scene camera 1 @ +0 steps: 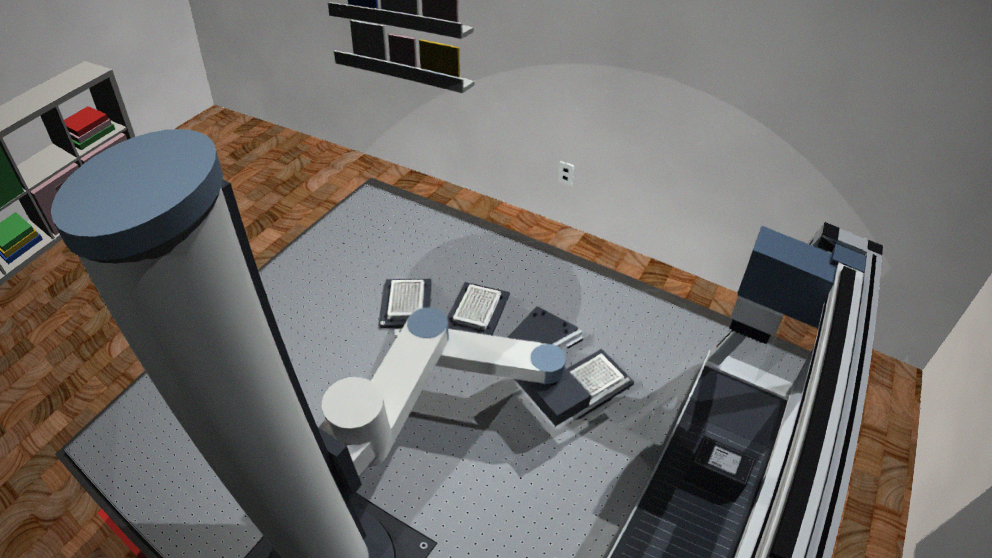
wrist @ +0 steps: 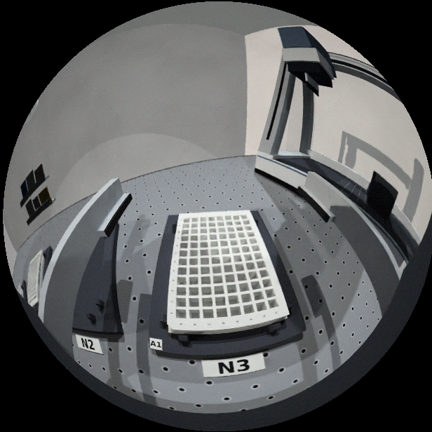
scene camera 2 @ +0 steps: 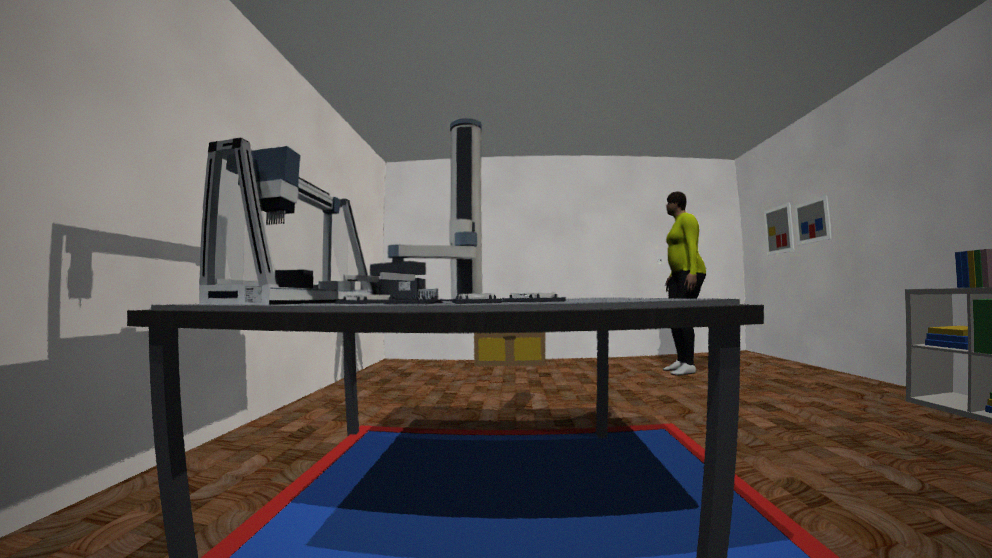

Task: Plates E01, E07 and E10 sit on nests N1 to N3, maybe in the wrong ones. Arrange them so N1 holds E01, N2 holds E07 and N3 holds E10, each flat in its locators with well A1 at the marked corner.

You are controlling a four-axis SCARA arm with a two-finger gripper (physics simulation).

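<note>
My gripper is open and empty, its fingers wide apart above and to either side of the white plate on nest N3. That plate looks flat in the nest; the A1 tag is at the near left corner in the wrist view. Nest N2 bears no plate on the part that shows. A plate lies on the nest between N2 and N1. Another plate lies on nest N1, at the left in scene camera 1. Plate names and their A1 wells are not readable.
A gantry machine with a blue head stands beyond N3. A black box is on its deck. The arm's column stands on the perforated table. A person stands behind the table.
</note>
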